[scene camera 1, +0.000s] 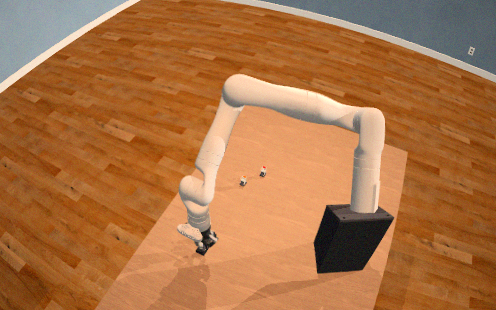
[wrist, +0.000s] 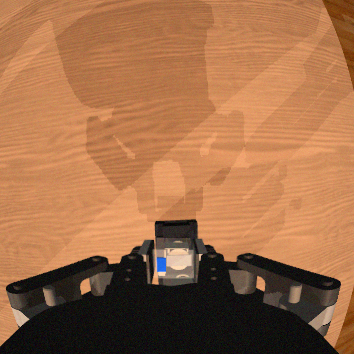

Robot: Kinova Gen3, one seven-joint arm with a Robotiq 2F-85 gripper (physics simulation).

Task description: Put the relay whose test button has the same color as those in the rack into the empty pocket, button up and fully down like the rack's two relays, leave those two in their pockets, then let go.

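Frame: origin at the arm's base, x left, y ahead, z down, level; metres.
Where they show: gripper, fingertip midpoint: [scene camera 1: 201,246] [wrist: 173,251]; arm's base at its link origin: [scene camera 1: 363,209].
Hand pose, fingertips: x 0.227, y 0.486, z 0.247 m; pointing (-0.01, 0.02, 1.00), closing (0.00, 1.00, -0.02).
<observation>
Things, the pixels of their top centre, and the offset from my fingertips. Level surfaces: height alone.
- held relay at its top centre: [wrist: 173,264] dx -0.004, dy +0.000, dz -0.017 m
- relay with an orange button, top centre: [scene camera 1: 243,177] dx -0.370, dy +0.013, dz -0.006 m
- relay with a red button, top centre: [scene camera 1: 263,168] dx -0.457, dy -0.039, dz -0.006 m
- light wooden table top at its surface level: dz +0.038 m
My gripper [scene camera 1: 204,245] [wrist: 173,251] is shut on a relay with a blue test button. In the wrist view the held relay [wrist: 179,261] has a clear body, with its blue button at the left and its black base [wrist: 176,229] at the far end. The black end of this relay [scene camera 1: 201,251] shows below the fingers in the scene view. Its shadow and the gripper's lie on the table, apart from it. A relay with an orange button [scene camera 1: 243,180] and a relay with a red button [scene camera 1: 263,171] stand on the table. The rack with its two relays does not show in either view.
The light wooden table top [scene camera 1: 295,200] [wrist: 280,125] lies under the arm. The arm's black base block [scene camera 1: 350,240] stands at the right in the scene view. The two loose relays are beyond the gripper, toward the middle of the table.
</observation>
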